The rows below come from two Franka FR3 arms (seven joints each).
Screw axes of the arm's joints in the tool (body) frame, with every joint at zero. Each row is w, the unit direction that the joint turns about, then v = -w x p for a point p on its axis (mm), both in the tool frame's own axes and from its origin. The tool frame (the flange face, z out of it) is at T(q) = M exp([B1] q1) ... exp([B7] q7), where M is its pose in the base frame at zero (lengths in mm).
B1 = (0, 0, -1, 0, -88, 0)
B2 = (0, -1, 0, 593, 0, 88)
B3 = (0, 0, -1, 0, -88, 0)
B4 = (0, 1, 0, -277, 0, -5.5)
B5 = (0, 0, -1, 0, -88, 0)
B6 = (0, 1, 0, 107, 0, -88)
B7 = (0, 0, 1, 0, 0, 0)
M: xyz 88 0 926 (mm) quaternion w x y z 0 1 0 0
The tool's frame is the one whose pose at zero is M.
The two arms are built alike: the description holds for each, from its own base.
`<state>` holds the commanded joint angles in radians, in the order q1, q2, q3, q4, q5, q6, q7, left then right.
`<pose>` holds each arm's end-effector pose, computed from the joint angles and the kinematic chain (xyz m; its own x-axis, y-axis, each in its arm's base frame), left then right.
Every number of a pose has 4 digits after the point.
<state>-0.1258 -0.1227 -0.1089 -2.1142 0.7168 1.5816 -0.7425 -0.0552 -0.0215 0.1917 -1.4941 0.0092 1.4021 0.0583</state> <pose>0.4790 -0.0443 0.4664 0.9497 0.2908 0.1161 0.2821 -0.6333 -0.7206 0.5249 0.0745 0.6573 0.9943 0.0790 -0.0710 0.0791 -0.9969 -0.0009</pose>
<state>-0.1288 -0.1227 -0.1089 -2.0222 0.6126 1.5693 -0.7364 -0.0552 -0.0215 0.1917 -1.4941 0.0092 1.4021 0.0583</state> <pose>0.4885 -0.0569 0.5000 0.9313 0.3393 0.1322 0.3434 -0.6973 -0.6292 0.5249 0.0745 0.6573 0.9943 0.0790 -0.0710 0.0791 -0.9969 -0.0009</pose>
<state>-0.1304 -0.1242 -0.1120 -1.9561 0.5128 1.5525 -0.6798 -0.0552 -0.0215 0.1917 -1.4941 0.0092 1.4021 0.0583</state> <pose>0.4916 -0.0690 0.5241 0.9361 0.3395 0.0923 0.3321 -0.7662 -0.5502 0.5249 0.0745 0.6573 0.9943 0.0790 -0.0710 0.0791 -0.9969 -0.0009</pose>
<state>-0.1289 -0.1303 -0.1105 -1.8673 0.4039 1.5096 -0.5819 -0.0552 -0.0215 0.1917 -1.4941 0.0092 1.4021 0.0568</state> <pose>0.4920 -0.0776 0.5599 0.9503 0.3093 0.0356 0.2908 -0.8410 -0.4562 0.5249 0.0745 0.6573 0.9942 0.0805 -0.0710 0.0806 -0.9967 -0.0010</pose>
